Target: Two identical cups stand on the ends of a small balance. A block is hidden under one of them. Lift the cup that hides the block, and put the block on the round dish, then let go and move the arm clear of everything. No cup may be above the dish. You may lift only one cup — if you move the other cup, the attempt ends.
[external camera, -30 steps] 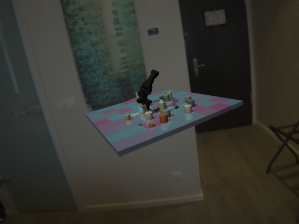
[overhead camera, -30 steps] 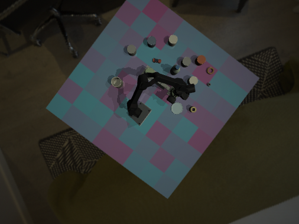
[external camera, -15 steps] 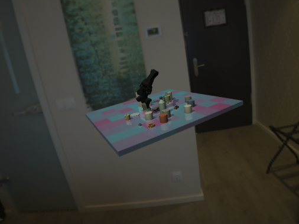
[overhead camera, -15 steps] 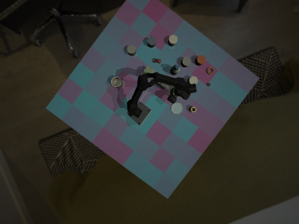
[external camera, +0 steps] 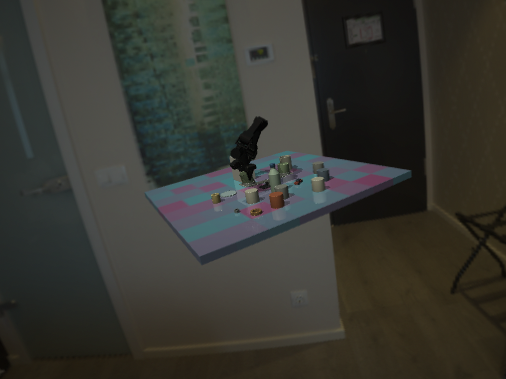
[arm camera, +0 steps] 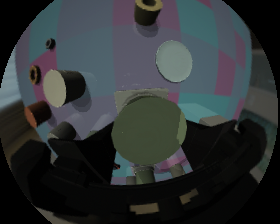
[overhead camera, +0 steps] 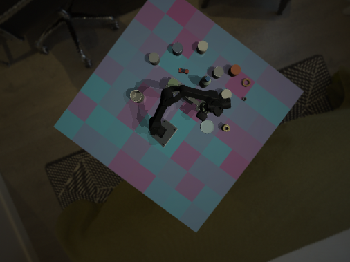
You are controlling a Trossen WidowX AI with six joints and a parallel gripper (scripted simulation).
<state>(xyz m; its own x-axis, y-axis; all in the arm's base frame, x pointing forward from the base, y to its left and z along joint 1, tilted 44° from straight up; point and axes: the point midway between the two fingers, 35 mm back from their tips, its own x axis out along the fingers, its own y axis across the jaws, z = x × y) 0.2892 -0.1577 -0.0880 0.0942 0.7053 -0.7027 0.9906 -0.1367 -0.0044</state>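
The pale round dish lies 10 cm behind my gripper tip, 9 cm to the right of it and 8 cm below it. The rest, counted from my gripper tip: cup: 2 cm to the right, 1 cm above; then bottle: 15 cm ahead, 9 cm to the left, 3 cm above; then balance: 1 cm ahead, 13 cm to the left, 5 cm below.
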